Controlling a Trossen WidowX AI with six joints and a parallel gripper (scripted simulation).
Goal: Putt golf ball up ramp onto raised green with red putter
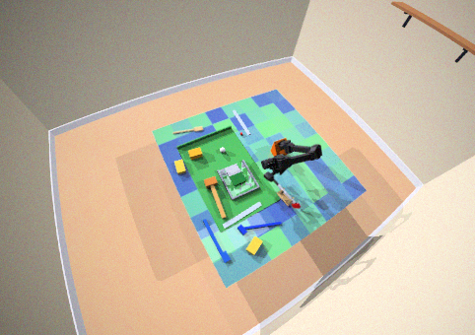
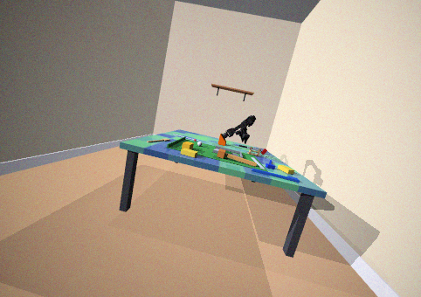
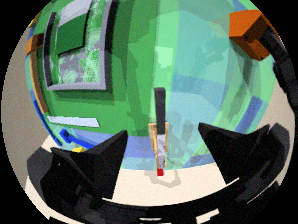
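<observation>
Right now my gripper tip is 130 mm to the right of the small wooden frame, 60 mm above it and 10 mm past it. The rest, counted from my gripper tip: wooden spatula: 740 mm to the right, 290 mm ahead, 90 mm below; dark green turf: 250 mm to the right, 240 mm ahead, 100 mm below; white golf ball: 420 mm to the right, 170 mm ahead, 80 mm below.
</observation>
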